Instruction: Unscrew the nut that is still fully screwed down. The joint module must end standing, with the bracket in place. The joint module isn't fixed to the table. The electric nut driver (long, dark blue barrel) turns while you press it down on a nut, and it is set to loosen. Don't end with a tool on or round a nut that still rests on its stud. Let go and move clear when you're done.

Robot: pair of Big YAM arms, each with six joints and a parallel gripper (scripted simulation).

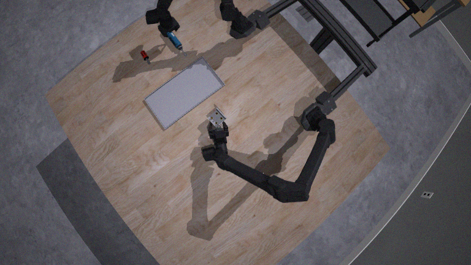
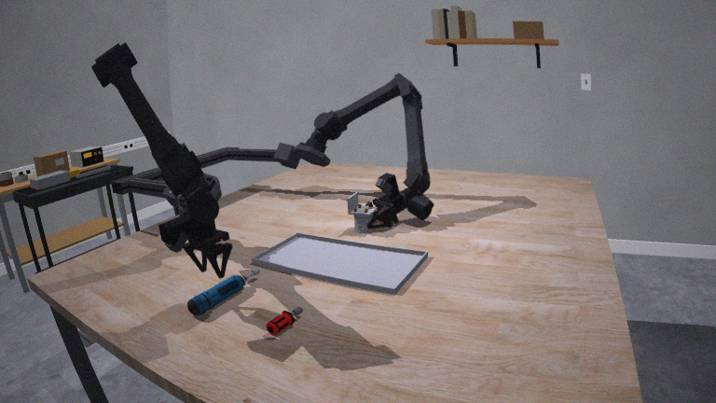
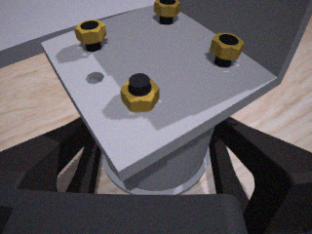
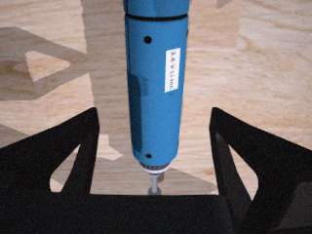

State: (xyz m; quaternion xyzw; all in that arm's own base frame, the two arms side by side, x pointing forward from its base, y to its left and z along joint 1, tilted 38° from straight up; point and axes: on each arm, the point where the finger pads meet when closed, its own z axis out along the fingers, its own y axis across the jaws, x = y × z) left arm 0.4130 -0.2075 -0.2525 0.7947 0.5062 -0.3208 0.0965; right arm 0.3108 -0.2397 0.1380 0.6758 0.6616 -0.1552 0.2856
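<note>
Right now my left hand is 10 mm below the joint module. The rest, counted from my left hand: shallow grey tray: 50 mm ahead, 240 mm to the right, 20 mm below; then grey bracket plate: 50 mm above; then nut: 10 mm ahead, 20 mm to the left, 50 mm above.
</note>
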